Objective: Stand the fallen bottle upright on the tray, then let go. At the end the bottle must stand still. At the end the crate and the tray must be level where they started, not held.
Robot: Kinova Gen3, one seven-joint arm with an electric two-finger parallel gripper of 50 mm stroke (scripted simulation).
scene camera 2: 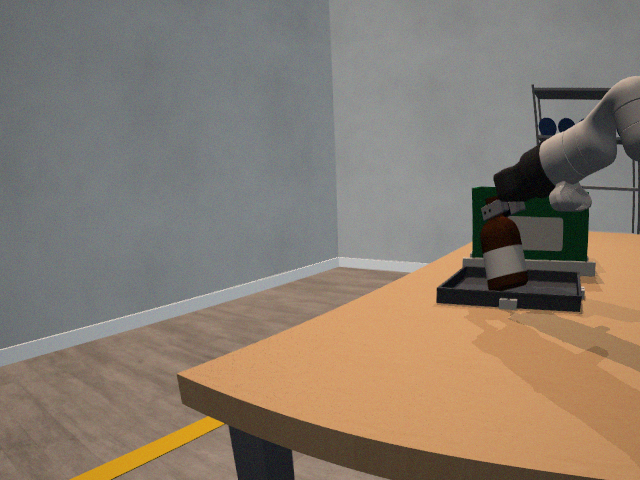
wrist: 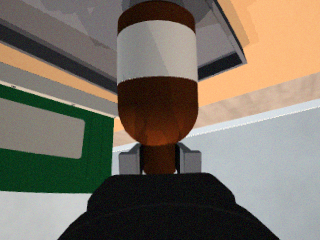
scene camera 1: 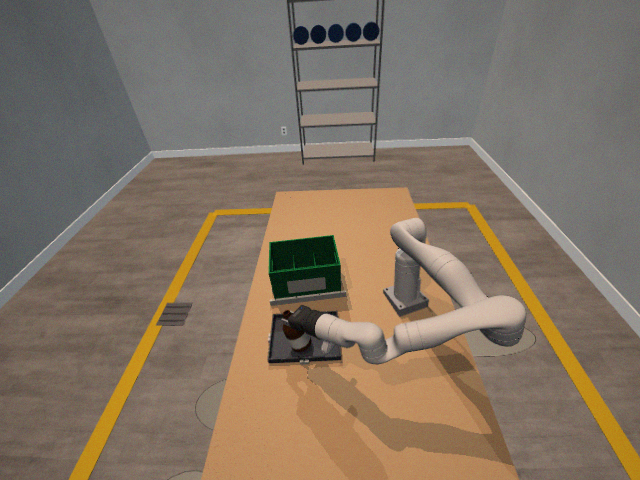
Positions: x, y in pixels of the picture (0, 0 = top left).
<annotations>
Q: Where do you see a dark tray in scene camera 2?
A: At 554, 283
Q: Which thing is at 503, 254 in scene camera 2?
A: A bottle.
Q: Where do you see a green crate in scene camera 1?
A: At 306, 266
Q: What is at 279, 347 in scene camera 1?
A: A dark tray.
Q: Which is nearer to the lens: the bottle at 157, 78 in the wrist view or the dark tray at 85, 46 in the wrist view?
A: The bottle.
</annotations>
